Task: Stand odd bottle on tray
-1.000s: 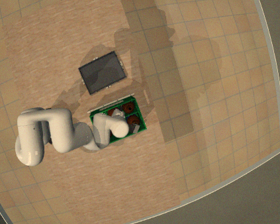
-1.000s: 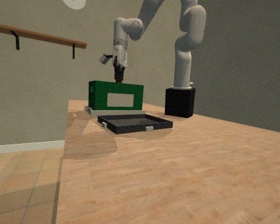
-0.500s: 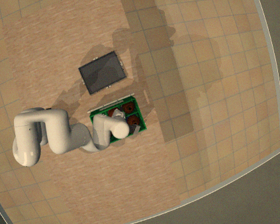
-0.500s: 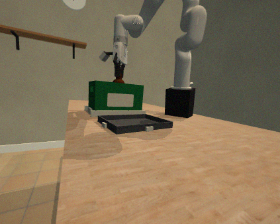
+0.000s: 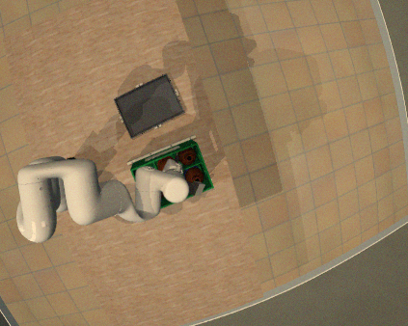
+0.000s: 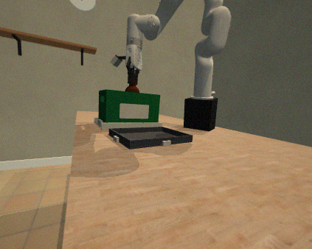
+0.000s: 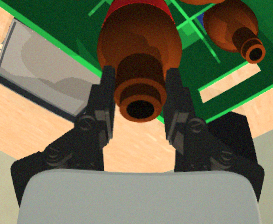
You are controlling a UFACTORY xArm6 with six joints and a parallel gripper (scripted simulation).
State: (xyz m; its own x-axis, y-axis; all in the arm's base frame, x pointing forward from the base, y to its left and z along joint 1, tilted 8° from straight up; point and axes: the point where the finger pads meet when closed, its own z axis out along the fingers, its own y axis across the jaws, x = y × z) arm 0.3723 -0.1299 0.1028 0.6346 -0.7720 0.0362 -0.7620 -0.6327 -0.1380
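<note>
Now: hand 7 cm above the brown bottle. The rest, counted from my hand: tray (25 cm to the left, 22 cm below, 4 cm ahead); then green crate (15 cm below, 4 cm to the right).
</note>
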